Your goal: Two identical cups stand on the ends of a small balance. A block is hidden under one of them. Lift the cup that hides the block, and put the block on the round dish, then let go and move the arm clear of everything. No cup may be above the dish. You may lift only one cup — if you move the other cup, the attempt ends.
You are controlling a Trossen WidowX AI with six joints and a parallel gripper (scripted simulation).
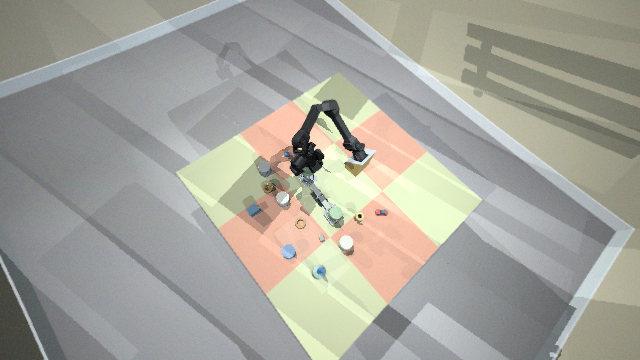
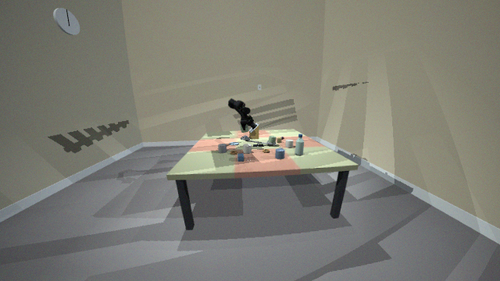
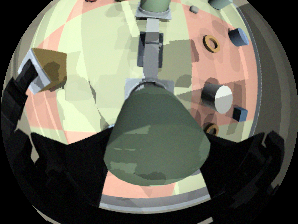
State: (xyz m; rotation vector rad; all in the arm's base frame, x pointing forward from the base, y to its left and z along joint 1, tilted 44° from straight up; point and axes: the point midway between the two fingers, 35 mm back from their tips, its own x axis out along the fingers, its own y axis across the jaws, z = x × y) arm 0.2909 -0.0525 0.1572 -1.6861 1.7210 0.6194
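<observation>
The grey block is 8 cm below my gripper tip and 1 cm to the left of it. From my gripper tip the other things lie so: blue cube: 34 cm ahead, 14 cm below, 6 cm to the right; grey cylinder: 19 cm to the right, 14 cm ahead, 13 cm below; pale blue round dish: 16 cm below, 10 cm to the right, 9 cm behind.
</observation>
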